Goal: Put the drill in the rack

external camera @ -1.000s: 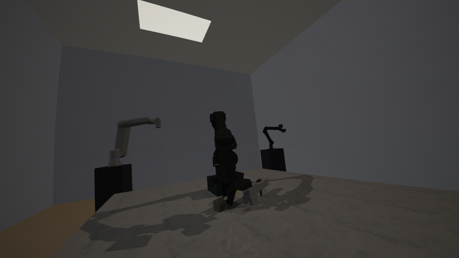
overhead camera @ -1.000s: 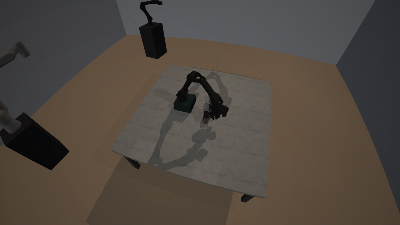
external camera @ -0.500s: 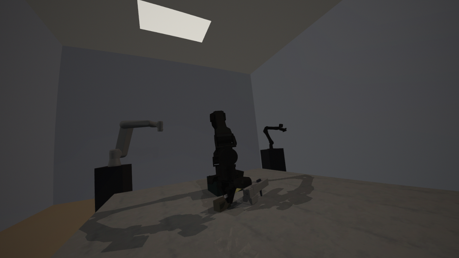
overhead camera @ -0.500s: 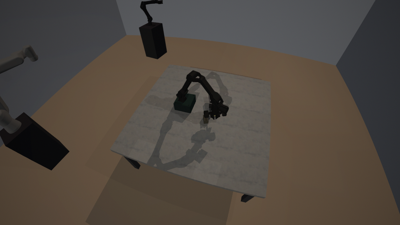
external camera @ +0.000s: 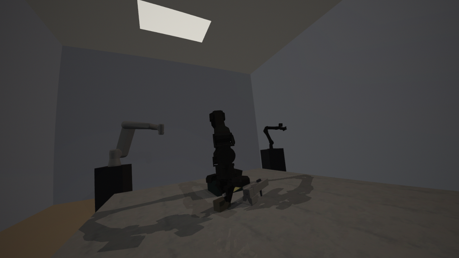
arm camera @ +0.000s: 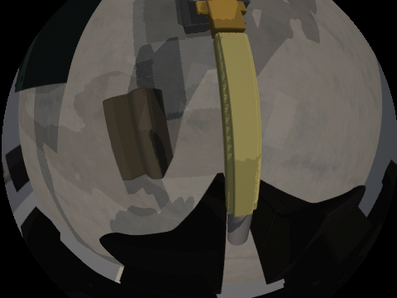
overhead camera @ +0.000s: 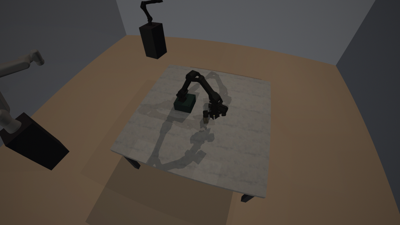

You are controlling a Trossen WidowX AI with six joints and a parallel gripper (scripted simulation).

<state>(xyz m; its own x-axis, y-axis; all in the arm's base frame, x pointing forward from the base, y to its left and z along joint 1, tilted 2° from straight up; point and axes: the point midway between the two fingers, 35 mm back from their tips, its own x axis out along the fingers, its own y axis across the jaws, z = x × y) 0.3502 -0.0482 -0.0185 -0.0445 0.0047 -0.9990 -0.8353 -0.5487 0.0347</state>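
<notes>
My gripper tip is 40 mm below the drill, 30 mm to the right of it and 20 mm past it. Also, from my gripper tip: rack 80 mm behind, 30 mm below, 10 mm to the right.
</notes>
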